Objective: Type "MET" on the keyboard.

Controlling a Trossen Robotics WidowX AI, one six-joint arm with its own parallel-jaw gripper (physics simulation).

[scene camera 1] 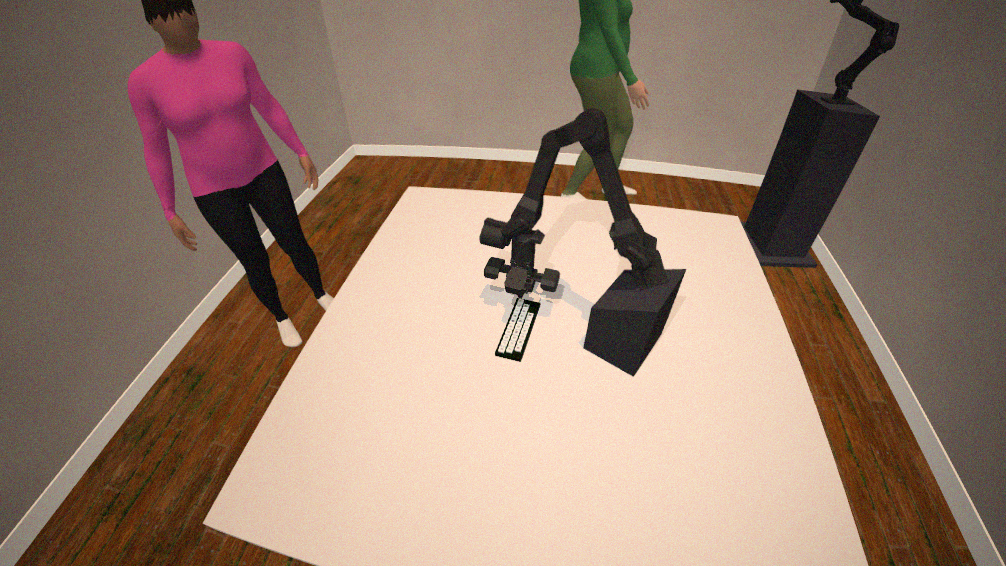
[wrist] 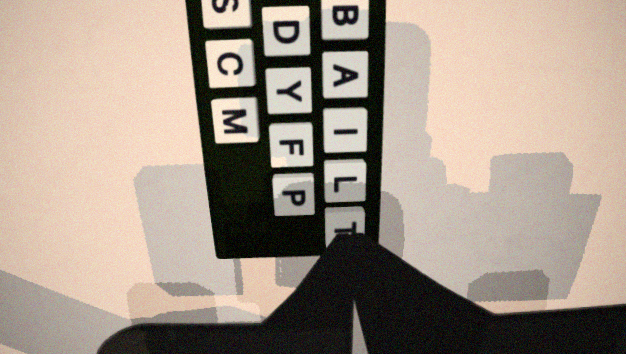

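Pixels of known places: gripper, fingertip midpoint: (scene camera 1: pixel 520 297) (wrist: pixel 349 246); arm's base at its link origin: (scene camera 1: pixel 652 279).
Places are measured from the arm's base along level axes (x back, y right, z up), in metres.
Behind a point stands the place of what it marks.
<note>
A black keyboard (scene camera 1: pixel 531 306) @[y 0.087, x -0.269, z -0.186 m] (wrist: pixel 260 245) @[y 0.102, x -0.264, z -0.186 m] with white lettered keys lies flat on the pale mat. In the wrist view the M key (wrist: pixel 235 121) @[y 0.052, x -0.273, z -0.181 m] is at the end of the left row, and the T key (wrist: pixel 340 222) @[y 0.099, x -0.297, z -0.181 m] is at the near end of the right row. The E key does not show in the wrist view. My gripper (scene camera 1: pixel 519 295) @[y 0.098, x -0.298, z -0.162 m] (wrist: pixel 349 246) @[y 0.098, x -0.298, z -0.162 m] is shut and empty, pointing down at the keyboard's far end in the scene view. In the wrist view its tips overlap the lower part of the T key. Whether they touch it cannot be told.
The L key (wrist: pixel 345 181) @[y 0.083, x -0.303, z -0.181 m] and the P key (wrist: pixel 294 195) @[y 0.083, x -0.284, z -0.181 m] lie near the tips. The arm's dark base block (scene camera 1: pixel 626 316) @[y -0.092, x -0.072, z -0.022 m] stands right of the keyboard on the pale mat (scene camera 1: pixel 492 436) @[y -0.286, x -0.349, z -0.197 m]. A person in pink (scene camera 1: pixel 211 119), a person in green (scene camera 1: pixel 601 49) and a pedestal (scene camera 1: pixel 809 175) with another arm stand around.
</note>
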